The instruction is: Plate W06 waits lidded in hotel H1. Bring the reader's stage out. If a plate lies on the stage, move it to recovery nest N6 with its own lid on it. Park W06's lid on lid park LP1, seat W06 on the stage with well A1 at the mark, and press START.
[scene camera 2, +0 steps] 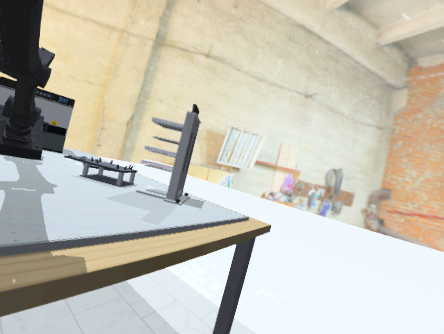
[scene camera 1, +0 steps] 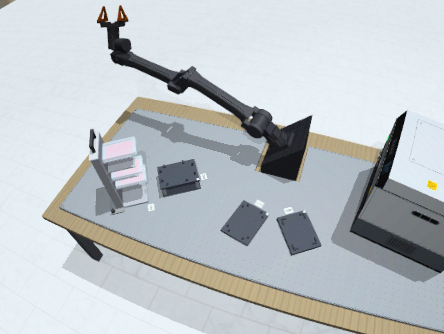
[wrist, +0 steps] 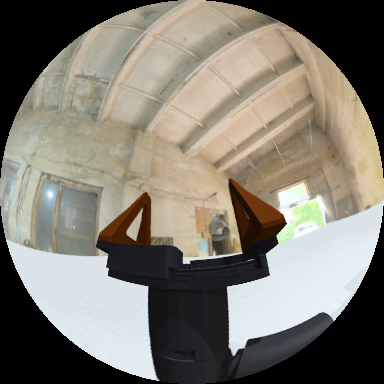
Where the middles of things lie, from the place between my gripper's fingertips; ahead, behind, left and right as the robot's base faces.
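At this moment my gripper is 29 cm to the right of the rack post (scene camera 2: 178, 177), 59 cm short of it and 42 cm above it.
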